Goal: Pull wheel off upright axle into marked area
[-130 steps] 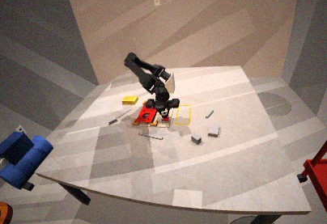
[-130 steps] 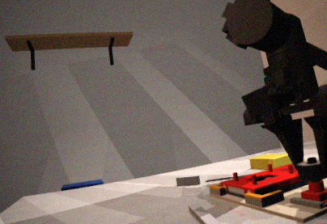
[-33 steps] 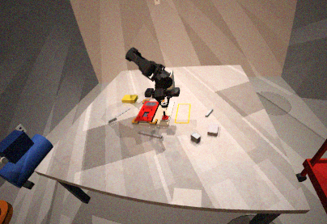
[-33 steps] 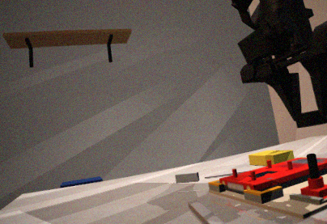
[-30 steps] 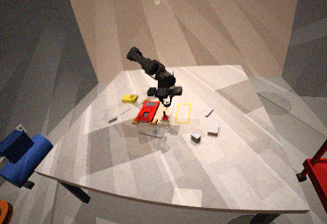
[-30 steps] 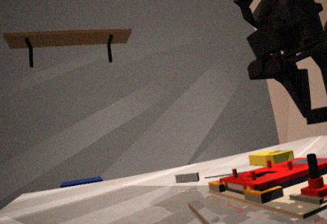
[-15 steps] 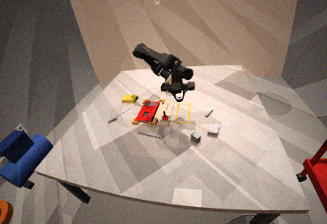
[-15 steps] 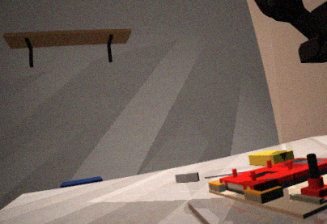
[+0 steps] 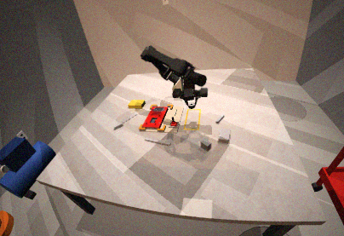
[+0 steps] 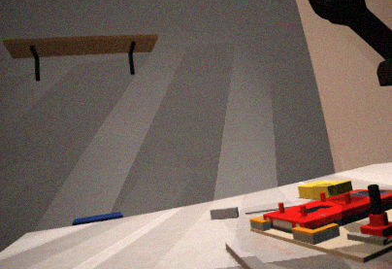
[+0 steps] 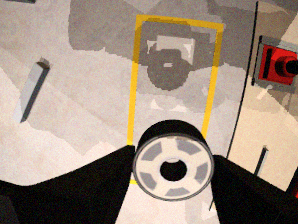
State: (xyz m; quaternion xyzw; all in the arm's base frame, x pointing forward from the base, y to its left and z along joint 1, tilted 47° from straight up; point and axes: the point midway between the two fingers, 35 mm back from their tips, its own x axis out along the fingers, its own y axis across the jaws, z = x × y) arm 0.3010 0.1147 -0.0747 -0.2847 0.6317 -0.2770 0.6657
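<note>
My gripper tip is 60 mm short of the black axle, 100 mm to the left of it and 60 mm above it. From my gripper tip the other things lie so: yellow block (150 mm behind, 420 mm to the right, 80 mm below); then wheel (right at my gripper tip).
</note>
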